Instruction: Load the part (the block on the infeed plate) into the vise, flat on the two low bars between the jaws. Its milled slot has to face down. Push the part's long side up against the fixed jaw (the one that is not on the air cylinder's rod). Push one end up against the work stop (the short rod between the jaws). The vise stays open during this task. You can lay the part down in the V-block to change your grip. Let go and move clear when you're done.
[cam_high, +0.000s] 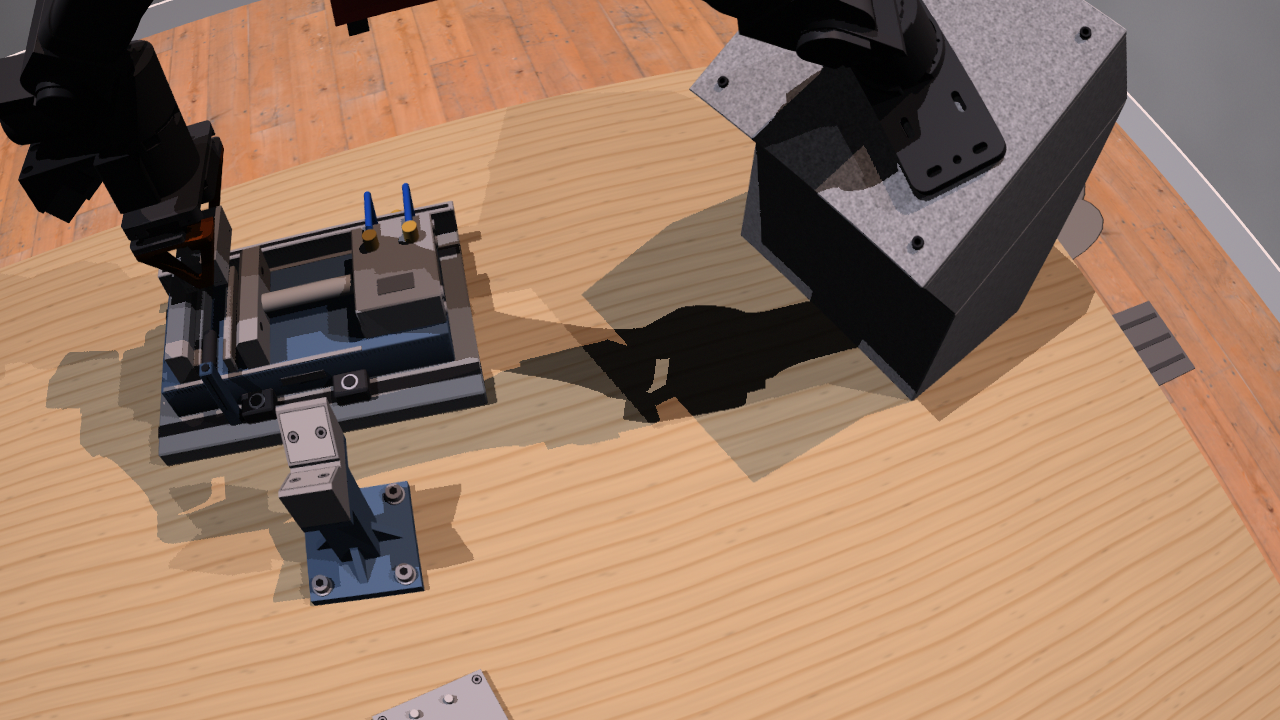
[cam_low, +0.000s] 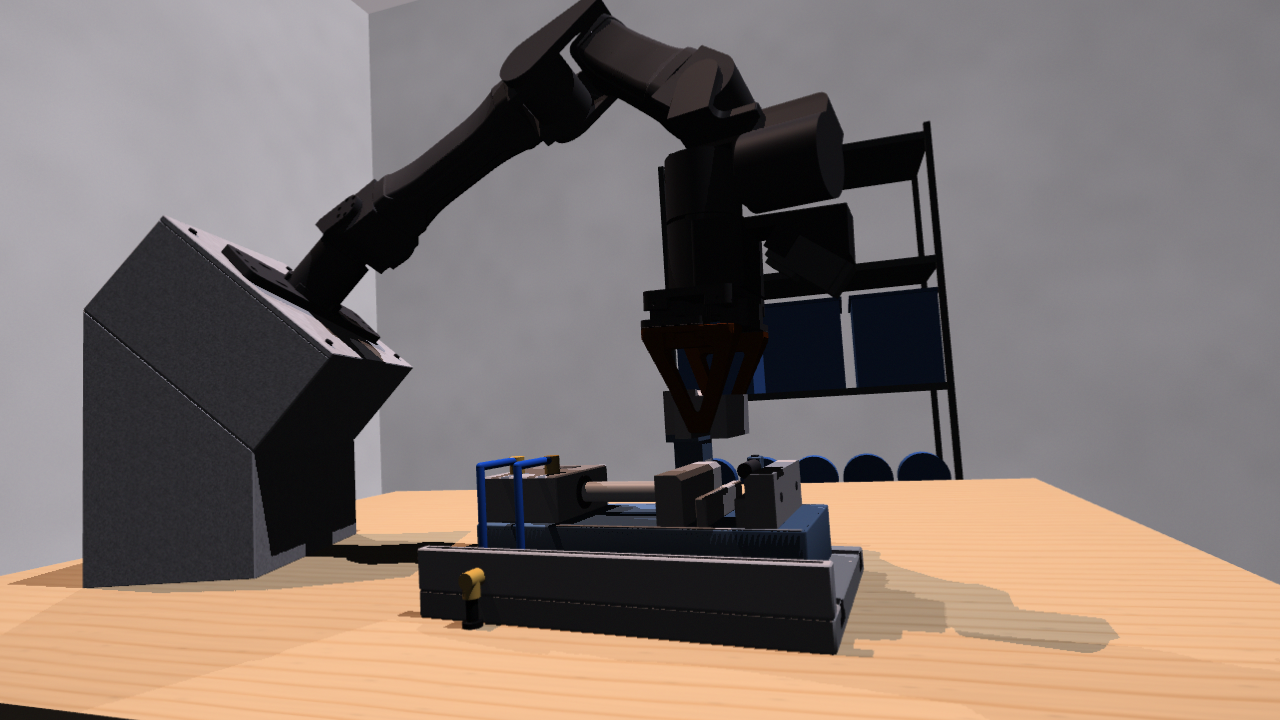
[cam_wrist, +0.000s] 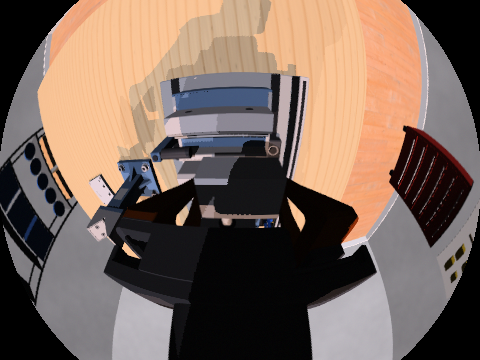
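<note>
Right now my hand is right at the grey part. From my hand the other things lie so: moving jaw: 3 cm behind, 2 cm to the left, 6 cm below; work stop rod: 7 cm to the left, 4 cm below; fixed jaw: 4 cm ahead, 3 cm to the left, 6 cm below.
</note>
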